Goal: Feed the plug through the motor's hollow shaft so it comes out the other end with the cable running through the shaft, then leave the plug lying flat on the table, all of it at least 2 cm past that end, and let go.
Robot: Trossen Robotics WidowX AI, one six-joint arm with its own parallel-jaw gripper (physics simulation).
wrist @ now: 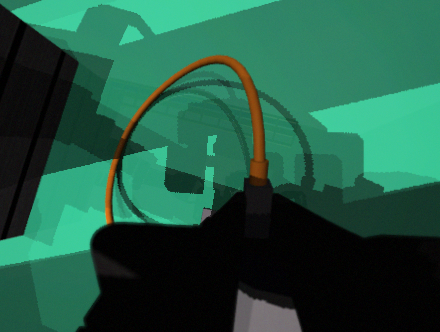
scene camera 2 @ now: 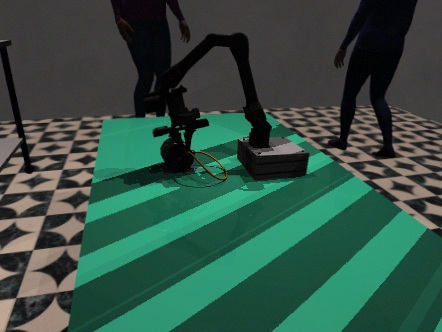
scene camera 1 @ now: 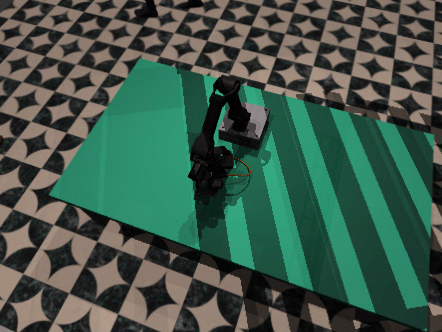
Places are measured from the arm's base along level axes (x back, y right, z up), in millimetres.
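Where they show: gripper, fingertip midpoint: [wrist: 256, 200] [scene camera 2: 186, 152] [scene camera 1: 225, 175]; arm's base, link origin: [scene camera 2: 259, 145] [scene camera 1: 239, 125].
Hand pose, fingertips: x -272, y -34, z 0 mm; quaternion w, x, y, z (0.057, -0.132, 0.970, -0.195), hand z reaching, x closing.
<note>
Things, the pixels of their top centre, and the offset from my fingertips. "spot": a spot on its surface instead. Level surfaces: height alone.
- black round motor, top centre: [scene camera 2: 177, 141] [scene camera 1: 208, 173] dx -25, dy +67, dz +17 mm
- dark plug, top centre: [wrist: 257, 210] dx -1, dy +4, dz +10 mm
- green table, surface height: dz -85 mm
- pale piece, surface spot: [wrist: 267, 315] spot: dx -19, dy +46, dz +17 mm
The black round motor [scene camera 1: 210, 187] [scene camera 2: 174, 154] sits on the table, largely covered by the arm in scene camera 1. My gripper [scene camera 2: 185, 144] [wrist: 256, 200] is low beside the motor and shut on the dark plug [wrist: 258, 200], whose orange collar shows above the fingers in the wrist view. The orange cable [scene camera 1: 249, 170] [scene camera 2: 219, 167] [wrist: 218, 59] rises from the plug and bends in a wide loop on the robot-base side; its other side passes behind the left finger. The shaft opening and the plug's front end are hidden, so I cannot tell whether the plug is inside the shaft.
The grey robot base [scene camera 1: 256, 119] [scene camera 2: 280, 162] [wrist: 30, 125] stands close to the cable loop. The green table [scene camera 1: 125, 145] [scene camera 2: 150, 280] carries dark striped shadows. Two people [scene camera 2: 150, 55] [scene camera 2: 380, 60] stand behind it. A pale piece [wrist: 267, 315] shows at the wrist view's bottom edge.
</note>
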